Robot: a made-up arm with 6 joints. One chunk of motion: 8 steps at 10 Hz.
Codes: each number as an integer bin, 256 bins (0 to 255) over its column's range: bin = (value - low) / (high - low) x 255, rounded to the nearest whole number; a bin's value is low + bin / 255 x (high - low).
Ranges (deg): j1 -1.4..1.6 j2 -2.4..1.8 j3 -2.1..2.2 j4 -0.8..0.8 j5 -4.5..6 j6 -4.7..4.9
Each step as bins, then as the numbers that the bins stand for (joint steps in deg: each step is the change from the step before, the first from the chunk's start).
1 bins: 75 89 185 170 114 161
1 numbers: -0.518 -0.934 1.020 0.267 0.194 1.361
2 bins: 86 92 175 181 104 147
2 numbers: -0.388 -0.885 0.851 0.336 -0.218 0.834
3 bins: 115 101 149 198 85 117
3 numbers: -0.047 -0.736 0.413 0.442 -1.000 -0.295
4 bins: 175 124 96 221 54 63
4 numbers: 0.659 -0.358 -0.481 0.587 -2.276 -2.328
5 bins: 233 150 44 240 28 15
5 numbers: 1.341 0.071 -1.358 0.706 -3.347 -4.135
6 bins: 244 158 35 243 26 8
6 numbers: 1.471 0.202 -1.510 0.725 -3.429 -4.399
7 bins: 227 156 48 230 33 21
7 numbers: 1.271 0.169 -1.291 0.643 -3.141 -3.909
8 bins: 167 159 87 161 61 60
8 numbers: 0.565 0.219 -0.633 0.210 -1.988 -2.441
